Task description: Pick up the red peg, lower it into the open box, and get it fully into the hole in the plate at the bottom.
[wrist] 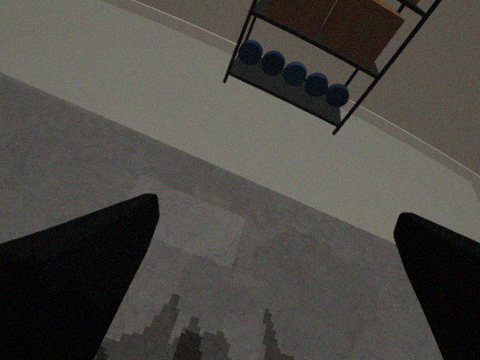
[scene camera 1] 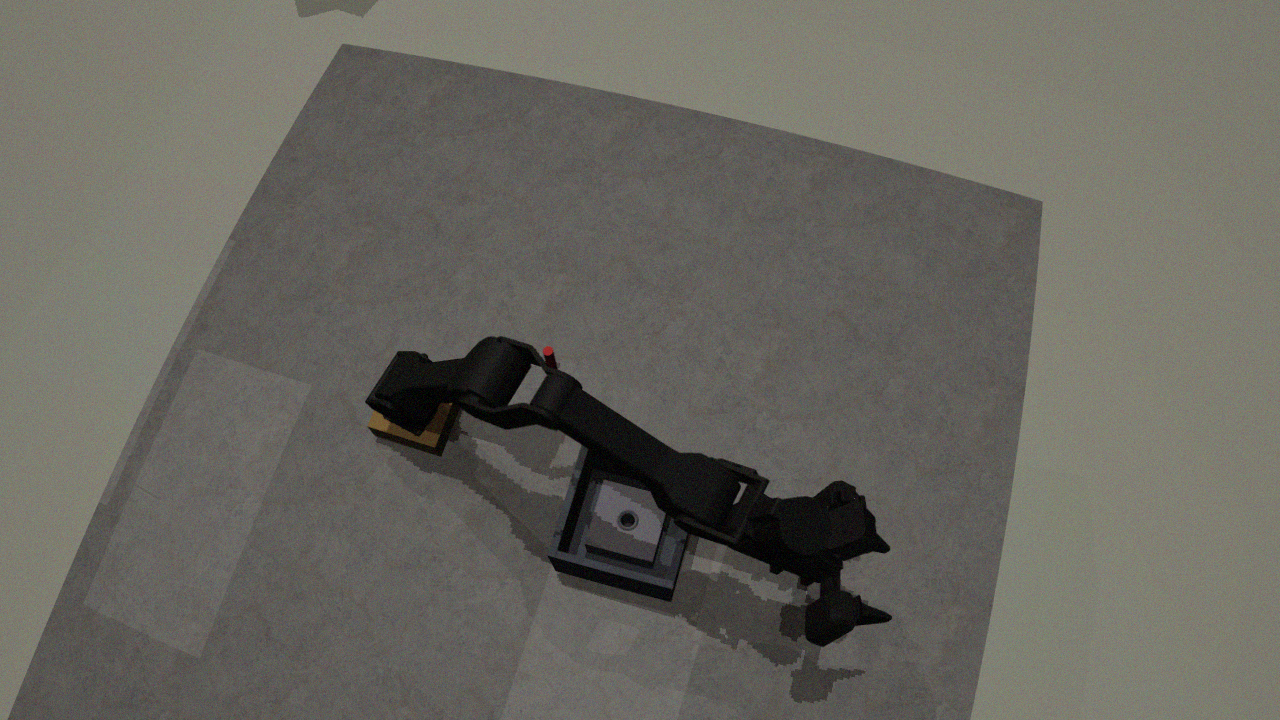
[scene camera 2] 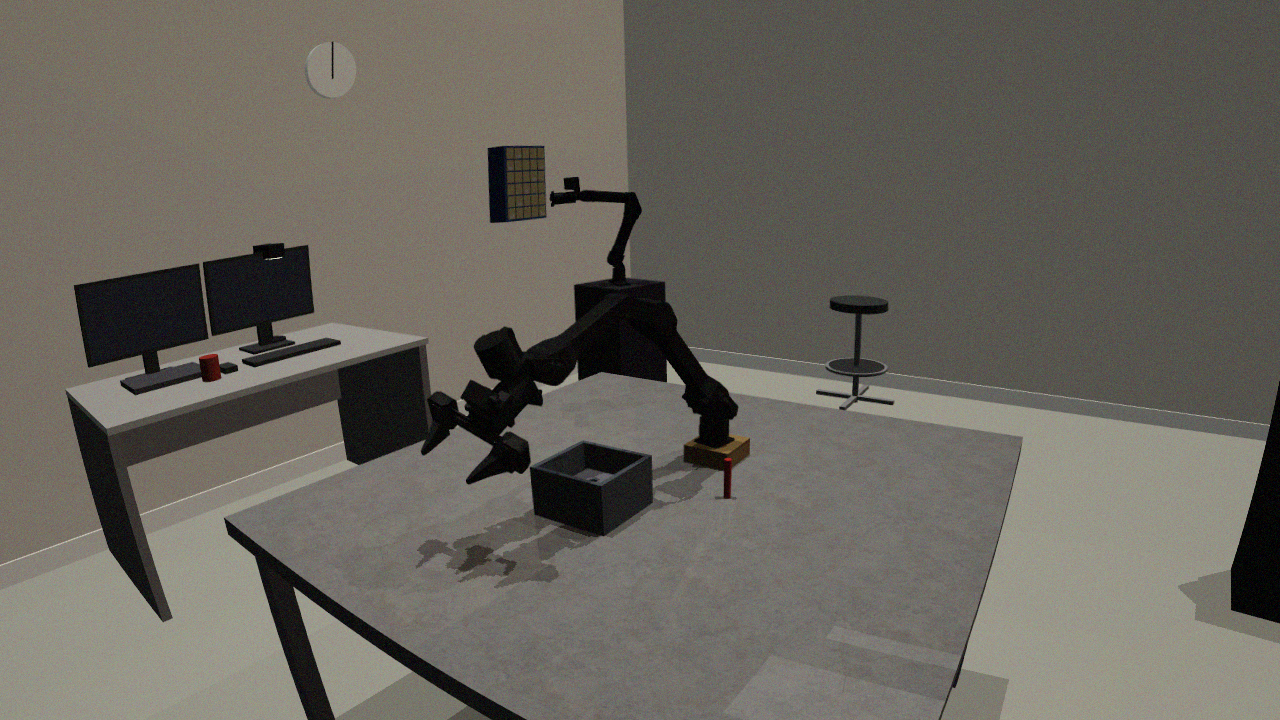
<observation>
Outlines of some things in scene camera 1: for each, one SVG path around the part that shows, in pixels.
My gripper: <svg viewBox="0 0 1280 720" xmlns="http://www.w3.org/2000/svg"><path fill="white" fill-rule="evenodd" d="M844 481L832 482L813 497L825 506L831 519L831 533L825 546L814 554L781 556L775 563L770 564L771 573L778 575L785 570L791 574L796 574L800 576L801 585L809 586L814 582L821 583L820 598L808 605L805 611L806 640L820 647L825 647L852 631L854 626L879 624L892 620L892 616L887 614L887 612L862 603L860 595L853 597L851 593L845 590L840 591L840 574L844 568L843 561L872 551L879 553L890 551L890 545L876 533L876 518L867 509L865 497L859 495L855 487Z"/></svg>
A dark box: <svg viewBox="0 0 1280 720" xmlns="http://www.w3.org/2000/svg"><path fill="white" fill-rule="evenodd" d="M581 445L548 552L552 565L558 572L671 602L689 534L681 530L674 523L675 519L668 515L653 570L587 553L585 541L603 480L646 491L650 490L629 474Z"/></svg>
A plate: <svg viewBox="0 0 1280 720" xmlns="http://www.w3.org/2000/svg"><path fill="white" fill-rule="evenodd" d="M603 480L585 541L587 553L653 570L668 514L657 507L650 491Z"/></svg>
</observation>
